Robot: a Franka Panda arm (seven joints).
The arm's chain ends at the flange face. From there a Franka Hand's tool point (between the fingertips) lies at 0.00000 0.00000 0.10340 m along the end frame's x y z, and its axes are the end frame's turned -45 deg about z.
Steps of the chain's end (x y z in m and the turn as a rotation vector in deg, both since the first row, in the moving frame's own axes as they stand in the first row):
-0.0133, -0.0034, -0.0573, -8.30, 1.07, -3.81
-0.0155, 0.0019, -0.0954, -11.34, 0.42, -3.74
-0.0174, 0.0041, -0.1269, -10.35, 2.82, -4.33
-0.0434, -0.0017, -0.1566, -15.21, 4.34, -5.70
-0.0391, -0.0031, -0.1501, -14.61, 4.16, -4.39
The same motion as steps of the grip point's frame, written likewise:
-0.0158, 0.0004, -0.0584, -6.63, -5.11, -3.81
-0.0256, 0.0057, -0.0974, -8.32, -7.72, -3.74
-0.0241, 0.0076, -0.1287, -9.31, -5.32, -4.33
-0.0419, -0.0066, -0.1605, -13.82, -7.69, -5.70
-0.0377, -0.0057, -0.1537, -13.27, -7.39, -4.39

